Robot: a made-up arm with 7 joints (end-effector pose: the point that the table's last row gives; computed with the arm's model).
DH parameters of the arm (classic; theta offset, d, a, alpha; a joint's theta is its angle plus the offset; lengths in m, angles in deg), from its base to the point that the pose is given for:
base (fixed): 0 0.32 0.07 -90
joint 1: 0 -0.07 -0.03 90
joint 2: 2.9 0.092 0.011 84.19
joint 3: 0 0.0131 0.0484 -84.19
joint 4: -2.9 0.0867 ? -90
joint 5: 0 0.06 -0.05 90
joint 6: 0 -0.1 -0.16 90
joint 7: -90 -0.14 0.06 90
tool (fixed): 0 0.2 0 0
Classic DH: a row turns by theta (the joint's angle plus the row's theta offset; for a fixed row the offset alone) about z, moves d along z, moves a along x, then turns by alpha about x.
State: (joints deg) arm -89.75 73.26 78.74 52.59 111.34 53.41 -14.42
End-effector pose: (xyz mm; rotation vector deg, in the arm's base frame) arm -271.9 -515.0 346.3 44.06 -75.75 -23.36
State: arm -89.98 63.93 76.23 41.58 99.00 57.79 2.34
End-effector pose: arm -169.3 -564.2 393.1 45.89 -44.89 -16.33
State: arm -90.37 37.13 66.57 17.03 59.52 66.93 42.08
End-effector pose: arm 214.2 -478.4 263.9 55.23 19.99 25.14
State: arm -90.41 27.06 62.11 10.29 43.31 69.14 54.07
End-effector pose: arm 295.7 -357.4 220.2 55.58 31.66 46.61
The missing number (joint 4, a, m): -0.07
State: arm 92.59 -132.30 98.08 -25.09 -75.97 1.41 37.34
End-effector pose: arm 424.0 -379.0 376.7 51.76 19.36 32.75
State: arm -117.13 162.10 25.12 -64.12 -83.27 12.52 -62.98
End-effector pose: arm 309.1 -204.1 117.2 72.37 10.07 30.36
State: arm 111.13 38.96 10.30 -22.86 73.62 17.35 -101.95
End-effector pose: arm 544.8 38.5 250.6 -157.41 37.46 14.14
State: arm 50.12 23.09 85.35 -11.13 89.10 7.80 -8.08
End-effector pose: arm -284.5 -194.2 753.1 35.72 56.50 -158.04
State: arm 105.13 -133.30 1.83 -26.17 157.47 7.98 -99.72
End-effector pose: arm 305.2 -338.9 470.7 12.94 -60.95 -7.03
